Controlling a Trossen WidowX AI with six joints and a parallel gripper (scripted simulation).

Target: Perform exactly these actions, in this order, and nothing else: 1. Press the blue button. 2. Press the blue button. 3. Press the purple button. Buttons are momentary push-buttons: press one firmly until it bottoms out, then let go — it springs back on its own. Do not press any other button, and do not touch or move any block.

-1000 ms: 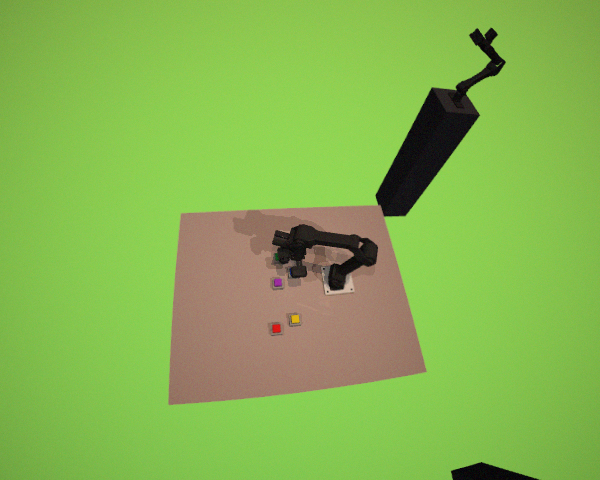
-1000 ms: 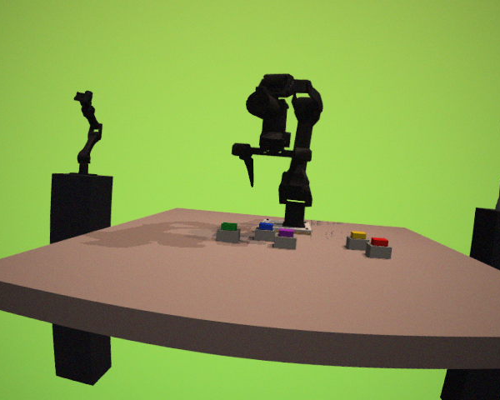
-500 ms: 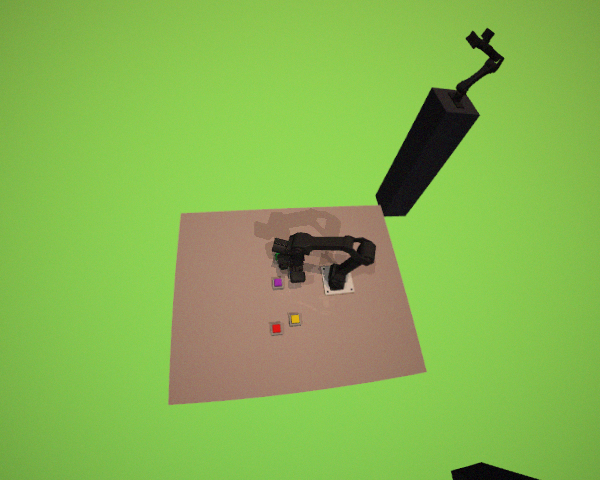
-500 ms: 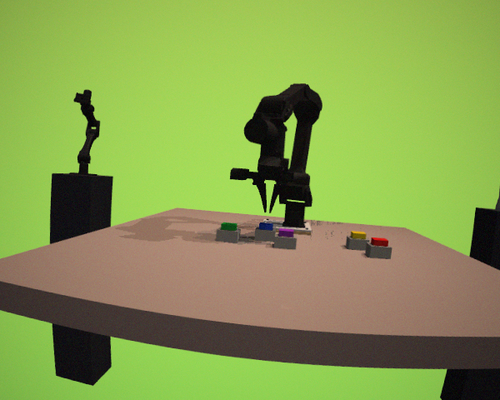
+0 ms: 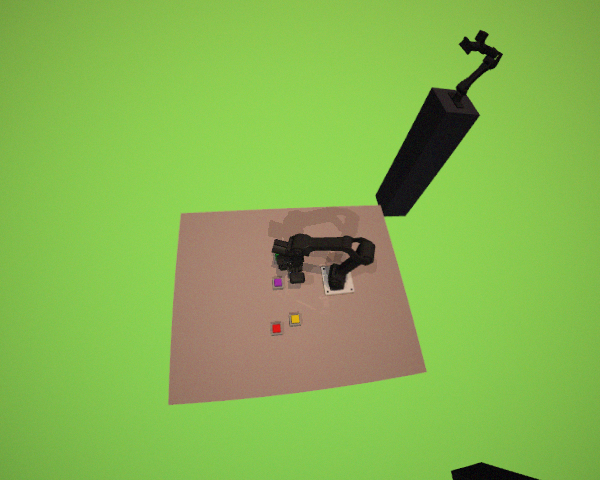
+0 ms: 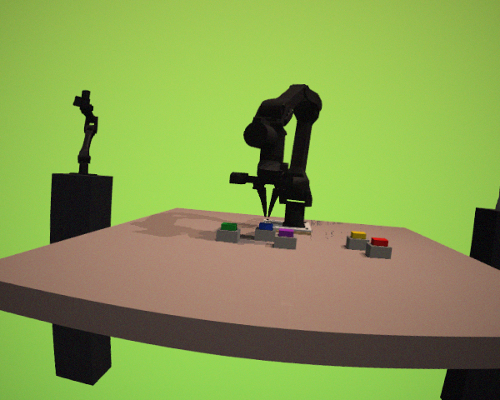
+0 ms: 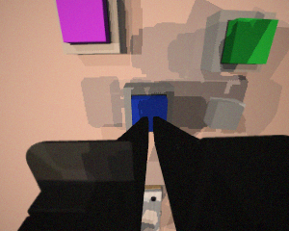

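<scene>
Right now my gripper tip is 20 mm above the blue button. The rest, counted from my gripper tip: green button 80 mm to the right, 60 mm ahead, 20 mm below; then white block 90 mm to the right, 50 mm below, 10 mm behind; then purple button 70 mm ahead, 50 mm to the left, 20 mm below.
</scene>
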